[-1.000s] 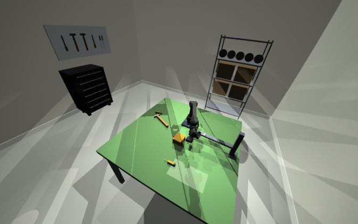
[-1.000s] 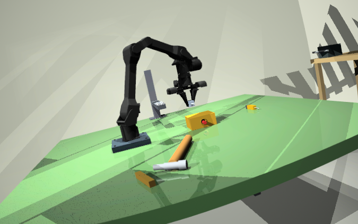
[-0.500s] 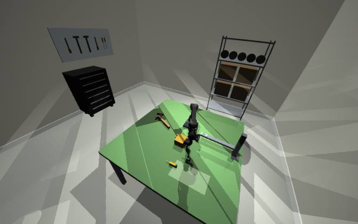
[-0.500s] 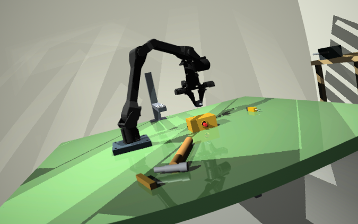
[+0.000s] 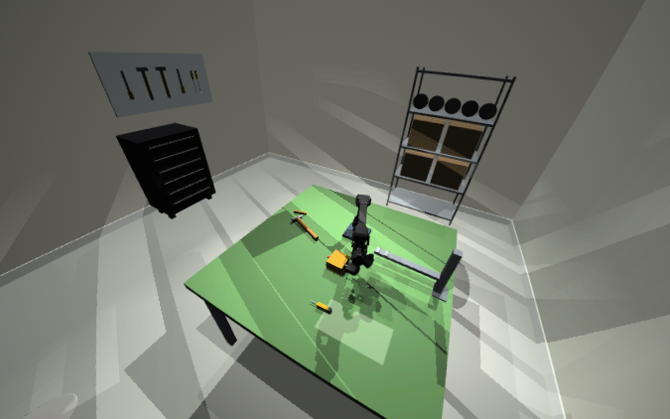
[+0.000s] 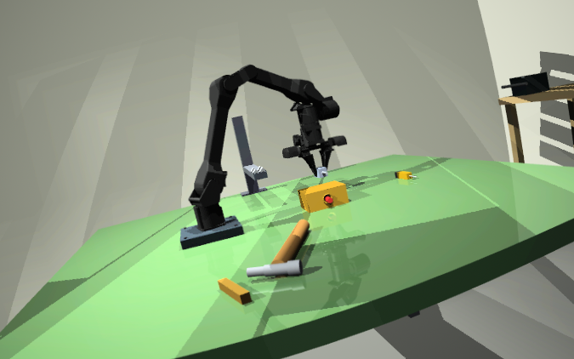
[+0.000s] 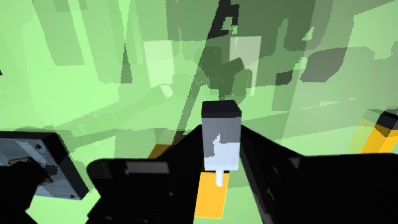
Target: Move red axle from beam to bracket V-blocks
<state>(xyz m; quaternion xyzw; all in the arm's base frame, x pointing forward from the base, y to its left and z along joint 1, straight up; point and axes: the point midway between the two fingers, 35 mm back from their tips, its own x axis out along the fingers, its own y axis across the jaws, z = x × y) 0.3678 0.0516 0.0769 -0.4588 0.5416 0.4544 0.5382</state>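
The orange beam lies 6 cm behind my gripper tip, 11 cm to the right of it and 4 cm below it. Also, from my gripper tip: small wooden block: 46 cm behind, 52 cm to the right, 6 cm below; then small grey block: 2 cm to the right, 1 cm above; then screwdriver: 22 cm ahead, 12 cm to the right, 6 cm below.
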